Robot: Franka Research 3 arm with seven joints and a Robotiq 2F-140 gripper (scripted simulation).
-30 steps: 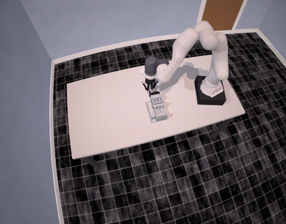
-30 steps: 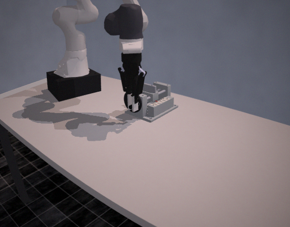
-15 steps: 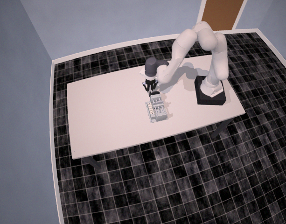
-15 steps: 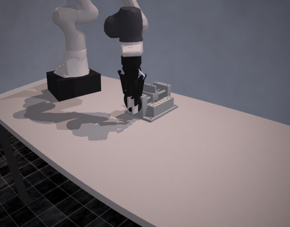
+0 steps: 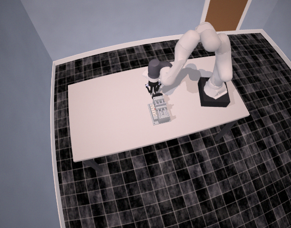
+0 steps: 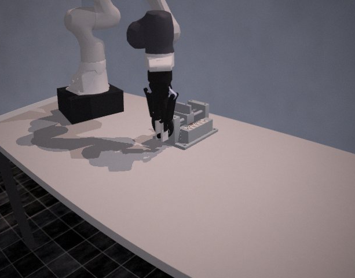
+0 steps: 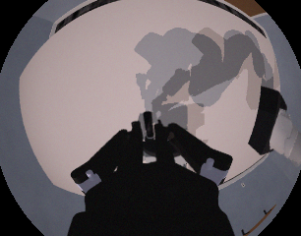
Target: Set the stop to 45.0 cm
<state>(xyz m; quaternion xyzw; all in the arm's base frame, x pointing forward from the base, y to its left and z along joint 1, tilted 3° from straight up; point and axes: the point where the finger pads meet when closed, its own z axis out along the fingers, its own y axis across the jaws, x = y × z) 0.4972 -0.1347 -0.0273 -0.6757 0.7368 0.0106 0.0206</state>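
Right now my hand is 2 cm to the right of the black handwheel, 1 cm past it and 1 cm above it. The rest, counted from my hand: grey stop fixture: 14 cm to the left, 2 cm above, 1 cm behind.
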